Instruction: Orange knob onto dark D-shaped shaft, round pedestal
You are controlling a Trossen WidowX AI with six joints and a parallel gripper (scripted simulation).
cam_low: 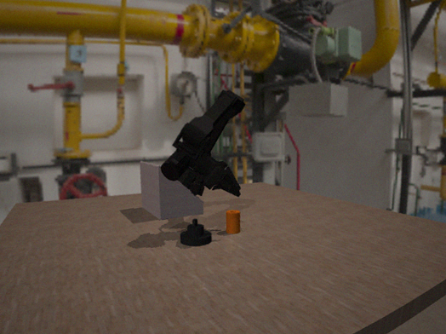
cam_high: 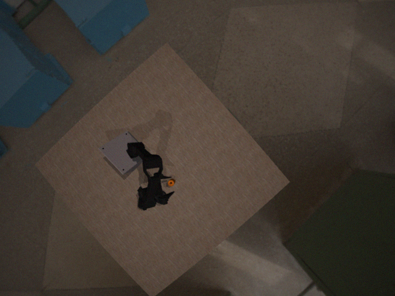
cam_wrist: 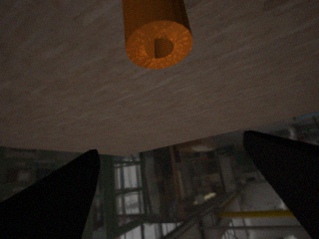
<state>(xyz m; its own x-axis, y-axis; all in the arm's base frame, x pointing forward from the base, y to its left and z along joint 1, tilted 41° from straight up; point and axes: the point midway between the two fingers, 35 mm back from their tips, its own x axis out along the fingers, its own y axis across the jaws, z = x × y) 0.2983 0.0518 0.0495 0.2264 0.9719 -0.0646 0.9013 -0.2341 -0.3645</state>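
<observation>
Now: the orange knob 1 cm behind my gripper tip, 2 cm to the right of it and 9 cm below it. From my gripper tip the other things lie so: dark round pedestal (3 cm ahead, 14 cm to the right, 9 cm below).
</observation>
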